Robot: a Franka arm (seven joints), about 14 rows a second.
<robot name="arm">
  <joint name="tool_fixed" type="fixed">
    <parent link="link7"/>
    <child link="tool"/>
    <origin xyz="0 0 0.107"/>
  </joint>
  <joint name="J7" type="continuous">
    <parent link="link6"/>
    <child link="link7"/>
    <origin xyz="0.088 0 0" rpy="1.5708 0 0"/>
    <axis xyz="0 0 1"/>
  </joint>
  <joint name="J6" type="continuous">
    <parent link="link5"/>
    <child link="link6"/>
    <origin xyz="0 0 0" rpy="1.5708 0 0"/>
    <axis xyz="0 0 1"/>
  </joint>
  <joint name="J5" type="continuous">
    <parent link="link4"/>
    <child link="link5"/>
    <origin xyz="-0.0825 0.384 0" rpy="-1.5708 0 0"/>
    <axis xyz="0 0 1"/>
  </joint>
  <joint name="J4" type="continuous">
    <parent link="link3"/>
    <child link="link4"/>
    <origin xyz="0.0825 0 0" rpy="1.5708 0 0"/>
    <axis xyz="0 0 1"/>
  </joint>
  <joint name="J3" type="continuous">
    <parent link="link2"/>
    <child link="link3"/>
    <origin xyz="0 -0.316 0" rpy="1.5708 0 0"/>
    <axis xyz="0 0 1"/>
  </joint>
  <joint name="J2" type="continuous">
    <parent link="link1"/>
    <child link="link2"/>
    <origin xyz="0 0 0" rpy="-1.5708 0 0"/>
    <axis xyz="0 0 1"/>
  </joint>
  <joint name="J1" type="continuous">
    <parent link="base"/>
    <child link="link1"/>
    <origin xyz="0 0 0.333"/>
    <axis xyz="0 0 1"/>
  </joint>
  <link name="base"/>
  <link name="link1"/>
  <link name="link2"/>
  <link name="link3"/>
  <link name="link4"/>
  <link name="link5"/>
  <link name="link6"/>
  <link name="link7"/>
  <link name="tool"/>
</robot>
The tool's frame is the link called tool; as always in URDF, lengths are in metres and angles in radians. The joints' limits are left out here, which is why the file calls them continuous.
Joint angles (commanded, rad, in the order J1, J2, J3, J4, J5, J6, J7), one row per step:
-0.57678 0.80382 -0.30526 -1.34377 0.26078 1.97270 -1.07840
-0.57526 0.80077 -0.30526 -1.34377 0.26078 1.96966 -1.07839
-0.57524 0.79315 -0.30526 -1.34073 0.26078 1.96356 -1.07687
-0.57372 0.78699 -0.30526 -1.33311 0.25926 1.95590 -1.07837
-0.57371 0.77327 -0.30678 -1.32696 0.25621 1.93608 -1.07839
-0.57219 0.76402 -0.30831 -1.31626 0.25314 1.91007 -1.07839
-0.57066 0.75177 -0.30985 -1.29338 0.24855 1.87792 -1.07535
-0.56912 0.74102 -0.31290 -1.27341 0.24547 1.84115 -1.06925
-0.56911 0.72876 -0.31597 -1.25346 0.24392 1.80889 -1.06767
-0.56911 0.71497 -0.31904 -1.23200 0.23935 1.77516 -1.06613
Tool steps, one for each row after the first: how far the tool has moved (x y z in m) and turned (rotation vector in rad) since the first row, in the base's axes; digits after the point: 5 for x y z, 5 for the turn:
0.00078 0.00092 0.00193 0.00077 -0.00073 0.00153
0.00160 0.00085 0.00819 -0.00073 -0.00537 0.00074
0.00394 0.00125 0.01530 -0.00395 -0.01027 0.00622
0.00394 0.00130 0.02641 -0.00244 -0.01132 0.00816
0.00494 0.00249 0.03592 0.00320 -0.00790 0.01257
0.00798 0.00318 0.05255 0.00230 -0.00994 0.01724
0.00916 0.00432 0.06672 0.00747 -0.00589 0.01645
0.00966 0.00457 0.08234 0.00932 -0.00730 0.01789
0.00975 0.00498 0.09966 0.00852 -0.00772 0.02071

